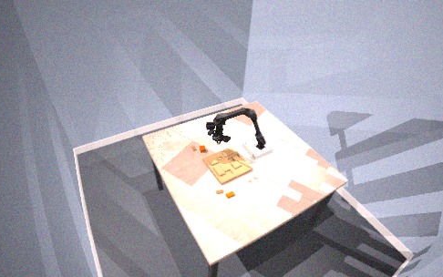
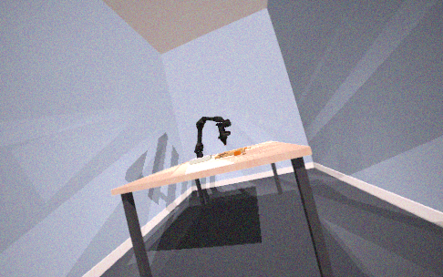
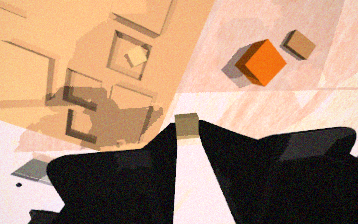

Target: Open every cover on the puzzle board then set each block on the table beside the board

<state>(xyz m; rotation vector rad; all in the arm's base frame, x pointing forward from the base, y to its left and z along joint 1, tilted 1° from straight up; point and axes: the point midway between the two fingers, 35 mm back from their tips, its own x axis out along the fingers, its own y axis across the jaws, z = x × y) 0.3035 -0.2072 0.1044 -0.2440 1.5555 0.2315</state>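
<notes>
Right now the tan puzzle board is 40 mm ahead of my gripper tip, 140 mm to the left of it and 90 mm below it. Round my gripper tip: orange bit (220 mm ahead, 380 mm to the left, 100 mm below).
</notes>
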